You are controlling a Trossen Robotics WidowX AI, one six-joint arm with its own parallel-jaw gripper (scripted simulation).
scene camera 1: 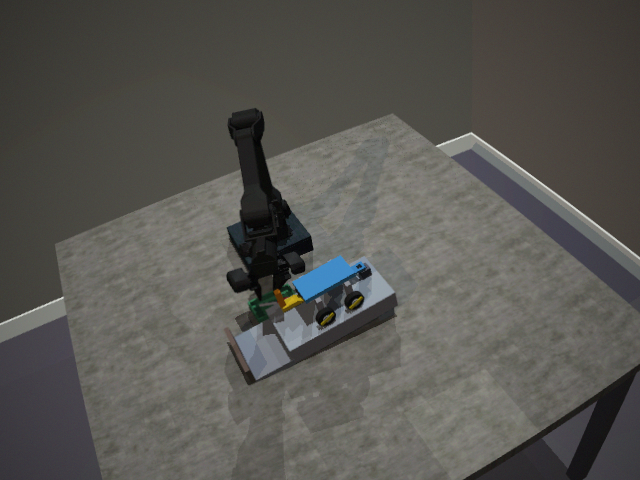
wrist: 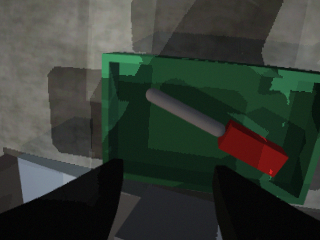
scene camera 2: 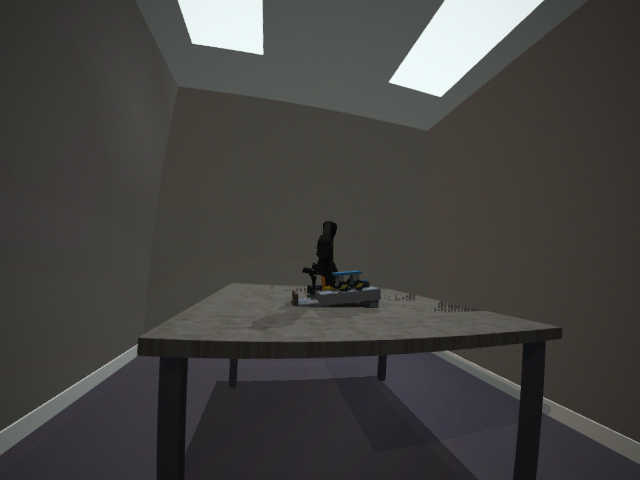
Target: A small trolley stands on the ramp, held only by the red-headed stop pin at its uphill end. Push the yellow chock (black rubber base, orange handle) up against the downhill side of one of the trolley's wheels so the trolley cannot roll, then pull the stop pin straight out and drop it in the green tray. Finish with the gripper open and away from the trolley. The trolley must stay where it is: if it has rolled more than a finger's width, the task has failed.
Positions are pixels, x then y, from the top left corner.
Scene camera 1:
my gripper: 267, 297
blue-topped trolley: 311, 286
